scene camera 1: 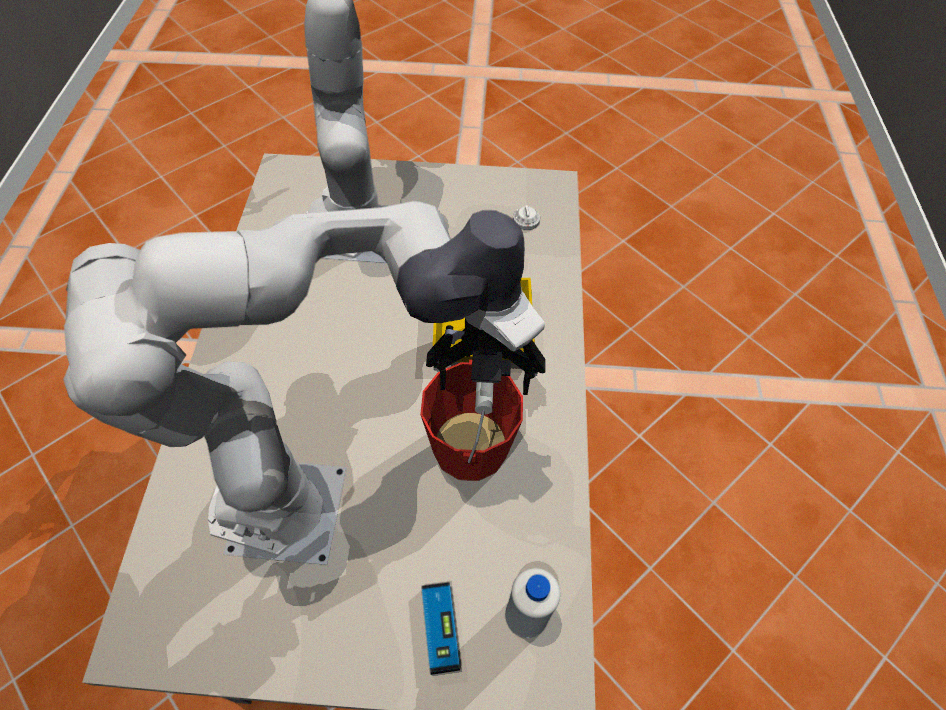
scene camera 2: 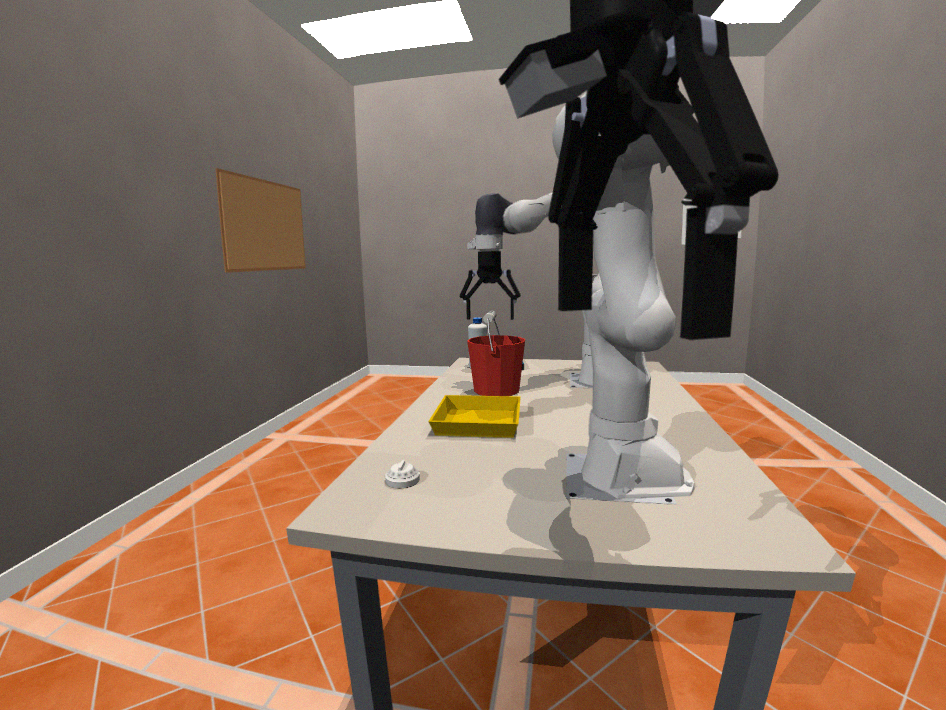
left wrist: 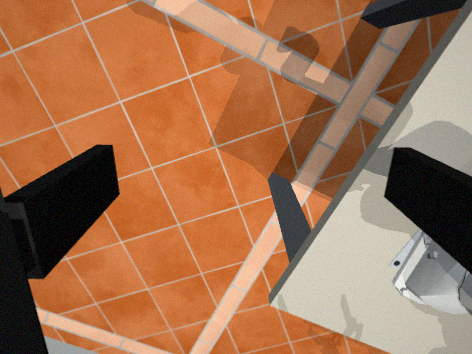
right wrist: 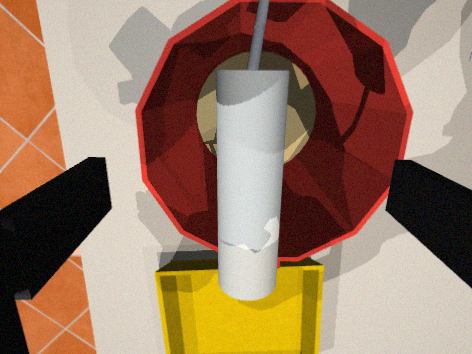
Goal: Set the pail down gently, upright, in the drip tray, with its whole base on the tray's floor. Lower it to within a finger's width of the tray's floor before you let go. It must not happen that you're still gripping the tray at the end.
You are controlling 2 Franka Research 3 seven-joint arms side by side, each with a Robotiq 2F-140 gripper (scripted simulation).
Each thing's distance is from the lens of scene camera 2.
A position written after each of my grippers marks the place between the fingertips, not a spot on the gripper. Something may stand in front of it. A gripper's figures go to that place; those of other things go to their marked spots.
my left gripper [scene camera 2: 626, 320]: 0.31 m
my right gripper [scene camera 2: 490, 319]: 1.49 m
red pail [scene camera 2: 495, 373]: 1.43 m
